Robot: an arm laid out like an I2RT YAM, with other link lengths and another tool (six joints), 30 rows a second.
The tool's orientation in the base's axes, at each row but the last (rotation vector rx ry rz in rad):
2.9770, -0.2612, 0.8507
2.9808, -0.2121, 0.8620
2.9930, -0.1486, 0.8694
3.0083, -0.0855, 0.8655
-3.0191, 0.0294, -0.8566
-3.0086, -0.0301, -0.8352
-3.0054, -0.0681, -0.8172
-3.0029, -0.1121, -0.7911
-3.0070, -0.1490, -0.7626
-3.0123, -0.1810, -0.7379
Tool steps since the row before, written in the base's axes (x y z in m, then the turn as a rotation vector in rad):
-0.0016, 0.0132, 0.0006, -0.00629, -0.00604, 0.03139
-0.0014, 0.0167, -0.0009, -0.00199, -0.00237, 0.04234
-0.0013, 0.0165, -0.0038, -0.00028, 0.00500, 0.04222
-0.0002, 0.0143, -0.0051, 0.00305, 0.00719, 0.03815
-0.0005, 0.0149, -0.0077, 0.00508, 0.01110, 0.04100
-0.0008, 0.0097, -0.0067, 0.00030, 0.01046, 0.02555
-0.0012, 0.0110, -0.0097, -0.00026, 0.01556, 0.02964
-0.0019, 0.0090, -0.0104, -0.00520, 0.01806, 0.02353
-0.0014, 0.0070, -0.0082, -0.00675, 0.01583, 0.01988
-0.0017, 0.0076, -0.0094, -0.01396, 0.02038, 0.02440
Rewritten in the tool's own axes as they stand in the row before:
-0.0030, -0.0127, -0.0024, 0.01221, 0.00661, -0.02947
-0.0037, -0.0163, -0.0011, 0.02120, 0.00230, -0.03671
-0.0045, -0.0163, 0.0017, 0.02195, -0.00521, -0.03604
-0.0036, -0.0142, 0.0039, 0.02249, -0.00755, -0.03088
-0.0048, -0.0148, 0.0063, 0.02564, -0.01152, -0.03225
-0.0040, -0.0096, 0.0056, 0.01357, -0.01079, -0.02149
-0.0056, -0.0109, 0.0082, 0.01534, -0.01597, -0.02511
-0.0062, -0.0090, 0.0086, 0.00819, -0.01876, -0.02209
-0.0045, -0.0070, 0.0070, 0.00491, -0.01665, -0.01975
-0.0050, -0.0077, 0.0080, 0.00113, -0.02207, -0.02678

